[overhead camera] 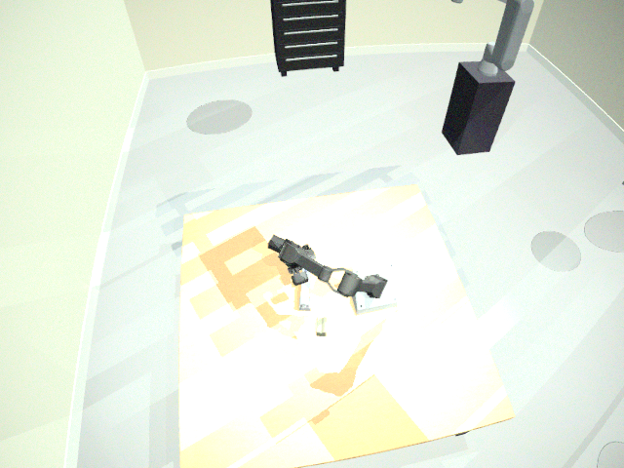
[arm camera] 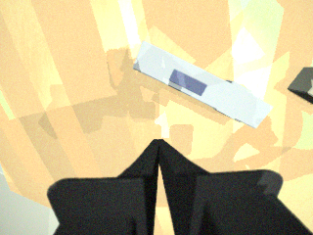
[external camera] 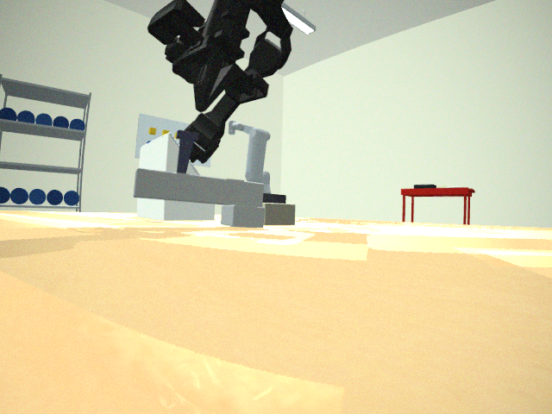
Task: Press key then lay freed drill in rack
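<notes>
My gripper tip is 50 mm past the dark blue key, 50 mm above it and 10 mm to the right of it. The rest, counted from my gripper tip: pale grey fixture (100 mm below, 50 mm behind, 40 mm to the left); then grey-beige rack (220 mm to the left, 130 mm below, 80 mm behind); then drill (100 mm below, 60 mm to the left, 40 mm behind).
</notes>
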